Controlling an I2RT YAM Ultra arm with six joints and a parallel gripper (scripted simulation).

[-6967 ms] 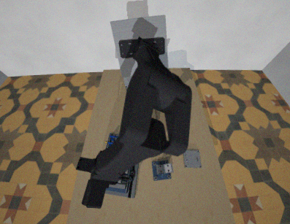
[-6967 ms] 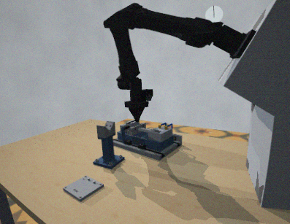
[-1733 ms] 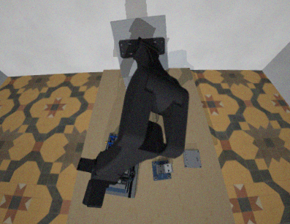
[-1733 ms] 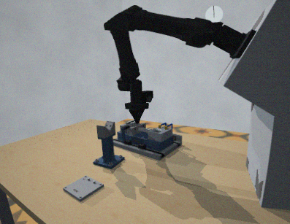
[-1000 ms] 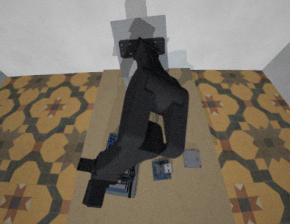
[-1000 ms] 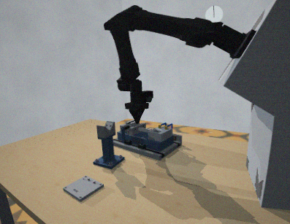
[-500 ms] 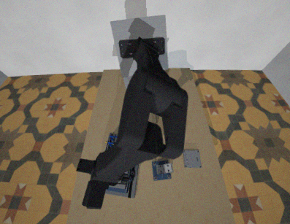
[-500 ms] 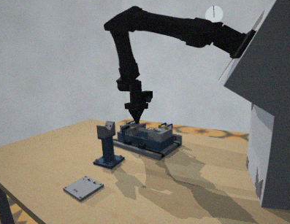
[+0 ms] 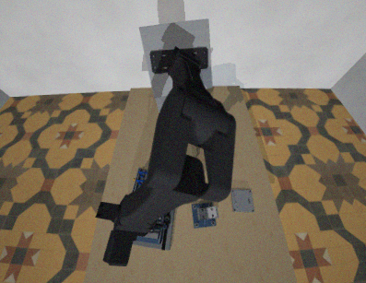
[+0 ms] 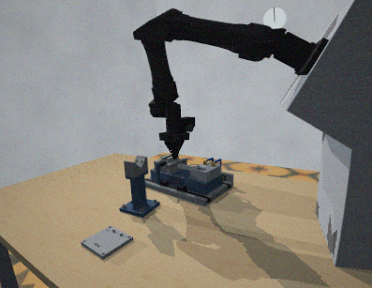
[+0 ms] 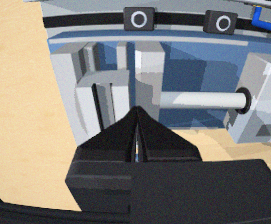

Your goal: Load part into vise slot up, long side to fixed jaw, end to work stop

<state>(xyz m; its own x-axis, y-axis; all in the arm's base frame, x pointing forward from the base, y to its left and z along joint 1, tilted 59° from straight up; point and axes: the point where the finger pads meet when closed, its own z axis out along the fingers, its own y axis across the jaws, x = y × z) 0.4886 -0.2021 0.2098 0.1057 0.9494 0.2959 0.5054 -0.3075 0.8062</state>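
The part is 20 mm ahead of my hand and 10 mm below it. From my hand the other things lie so: fixed jaw (50 mm ahead, 30 mm below, 10 mm to the right); moving jaw (30 mm below, 10 mm behind); work stop (40 mm to the left, 30 mm ahead, 20 mm below).
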